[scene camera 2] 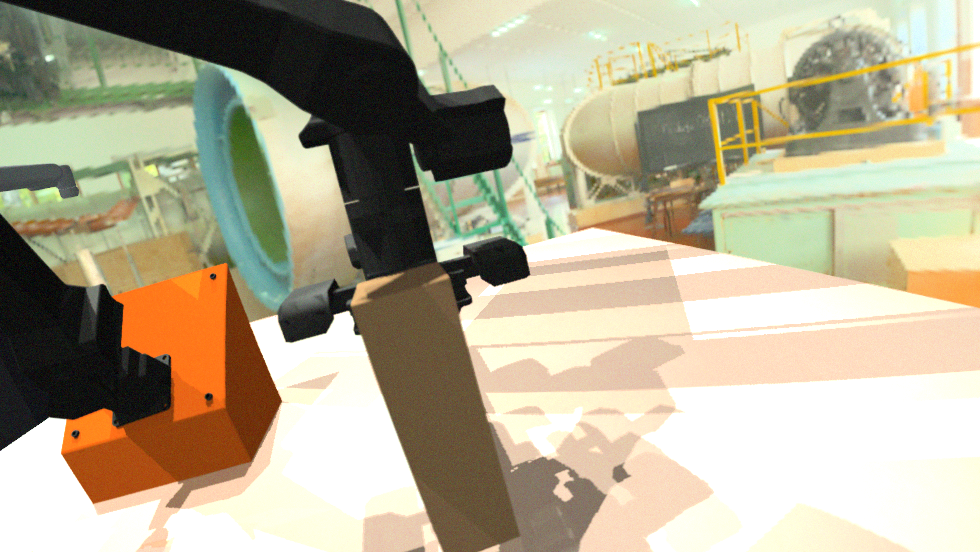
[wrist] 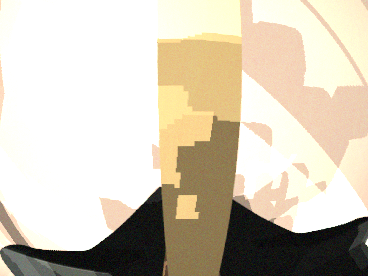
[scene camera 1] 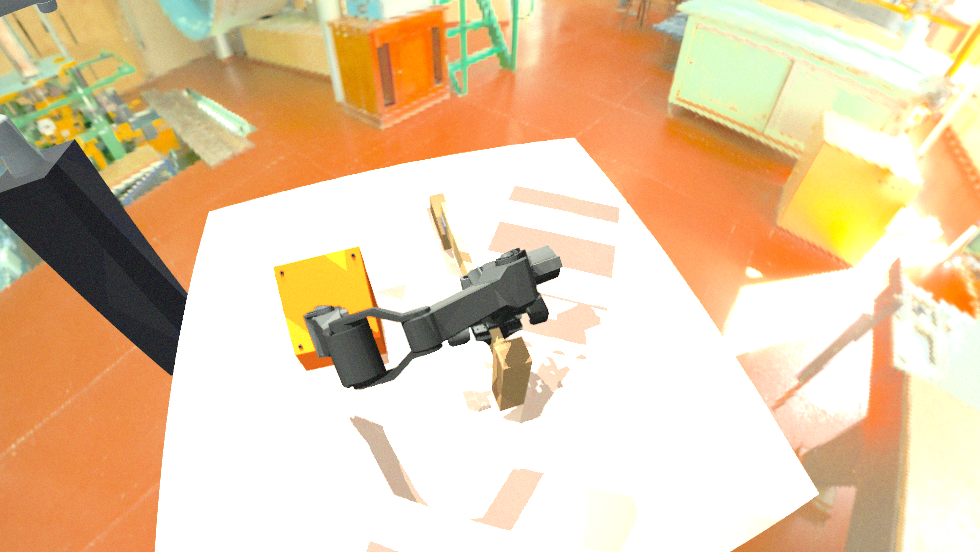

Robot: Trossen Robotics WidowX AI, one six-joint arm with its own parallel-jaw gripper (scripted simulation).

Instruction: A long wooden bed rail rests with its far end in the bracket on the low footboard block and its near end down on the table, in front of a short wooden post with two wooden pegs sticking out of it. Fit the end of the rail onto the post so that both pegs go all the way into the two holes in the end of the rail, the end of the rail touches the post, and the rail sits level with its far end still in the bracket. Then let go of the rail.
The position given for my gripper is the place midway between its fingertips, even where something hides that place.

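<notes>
Wooden rail (scene camera 1: pixel 465 264), (wrist: pixel 199 68). My gripper (scene camera 1: pixel 493 341), (wrist: pixel 184 193).
</notes>
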